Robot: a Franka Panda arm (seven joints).
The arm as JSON. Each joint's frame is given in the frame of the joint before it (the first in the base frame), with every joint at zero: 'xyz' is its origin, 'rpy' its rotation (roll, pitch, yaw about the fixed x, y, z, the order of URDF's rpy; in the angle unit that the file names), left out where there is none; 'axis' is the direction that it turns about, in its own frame. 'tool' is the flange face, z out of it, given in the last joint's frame.
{
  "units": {
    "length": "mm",
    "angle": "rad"
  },
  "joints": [
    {
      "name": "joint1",
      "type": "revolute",
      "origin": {
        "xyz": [
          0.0,
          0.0,
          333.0
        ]
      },
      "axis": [
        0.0,
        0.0,
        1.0
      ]
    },
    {
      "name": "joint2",
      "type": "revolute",
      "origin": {
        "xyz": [
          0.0,
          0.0,
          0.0
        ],
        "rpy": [
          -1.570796,
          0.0,
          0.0
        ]
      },
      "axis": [
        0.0,
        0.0,
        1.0
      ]
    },
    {
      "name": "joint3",
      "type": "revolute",
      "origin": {
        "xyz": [
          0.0,
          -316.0,
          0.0
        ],
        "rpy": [
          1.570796,
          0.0,
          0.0
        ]
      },
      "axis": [
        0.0,
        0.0,
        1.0
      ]
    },
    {
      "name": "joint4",
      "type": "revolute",
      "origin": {
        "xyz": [
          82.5,
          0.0,
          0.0
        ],
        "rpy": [
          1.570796,
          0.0,
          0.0
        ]
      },
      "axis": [
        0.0,
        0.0,
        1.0
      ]
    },
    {
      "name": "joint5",
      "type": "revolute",
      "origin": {
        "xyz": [
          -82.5,
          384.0,
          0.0
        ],
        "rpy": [
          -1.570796,
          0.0,
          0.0
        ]
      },
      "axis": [
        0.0,
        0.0,
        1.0
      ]
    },
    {
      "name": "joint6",
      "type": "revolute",
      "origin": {
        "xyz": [
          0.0,
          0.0,
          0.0
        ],
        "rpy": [
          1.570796,
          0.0,
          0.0
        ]
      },
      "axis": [
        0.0,
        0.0,
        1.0
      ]
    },
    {
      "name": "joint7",
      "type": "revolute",
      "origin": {
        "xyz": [
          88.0,
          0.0,
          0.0
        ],
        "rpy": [
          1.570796,
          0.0,
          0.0
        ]
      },
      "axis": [
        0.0,
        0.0,
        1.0
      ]
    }
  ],
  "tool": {
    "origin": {
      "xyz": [
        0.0,
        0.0,
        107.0
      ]
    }
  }
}
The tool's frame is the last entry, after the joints.
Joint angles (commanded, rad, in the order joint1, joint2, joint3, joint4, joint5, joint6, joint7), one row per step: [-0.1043, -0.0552, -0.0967, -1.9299, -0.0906, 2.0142, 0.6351]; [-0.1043, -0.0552, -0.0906, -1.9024, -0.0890, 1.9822, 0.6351]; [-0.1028, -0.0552, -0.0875, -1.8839, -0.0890, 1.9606, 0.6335]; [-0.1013, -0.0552, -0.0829, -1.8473, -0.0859, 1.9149, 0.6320]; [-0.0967, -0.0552, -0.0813, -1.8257, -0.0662, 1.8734, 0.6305]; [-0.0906, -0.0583, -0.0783, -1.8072, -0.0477, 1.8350, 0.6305]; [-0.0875, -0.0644, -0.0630, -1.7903, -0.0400, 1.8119, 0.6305]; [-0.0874, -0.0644, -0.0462, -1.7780, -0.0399, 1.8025, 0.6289]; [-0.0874, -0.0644, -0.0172, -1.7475, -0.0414, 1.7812, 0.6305]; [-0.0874, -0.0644, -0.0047, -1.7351, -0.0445, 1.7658, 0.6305]
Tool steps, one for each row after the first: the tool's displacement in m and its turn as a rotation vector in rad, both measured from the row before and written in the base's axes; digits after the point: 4 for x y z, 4 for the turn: [0.0011, 0.0030, 0.0103, 0.0012, 0.0042, 0.0029]; [0.0006, 0.0023, 0.0070, -0.0003, 0.0032, 0.0043]; [0.0002, 0.0031, 0.0135, 0.0033, 0.0086, 0.0030]; [-0.0011, 0.0048, 0.0064, 0.0216, 0.0163, 0.0006]; [-0.0017, 0.0066, 0.0070, 0.0205, 0.0134, 0.0036]; [-0.0006, 0.0110, 0.0094, 0.0068, -0.0011, 0.0161]; [0.0014, 0.0094, 0.0051, -0.0016, -0.0027, 0.0181]; [0.0019, 0.0161, 0.0129, -0.0044, -0.0089, 0.0267]; [-0.0001, 0.0068, 0.0046, -0.0036, 0.0034, 0.0121]
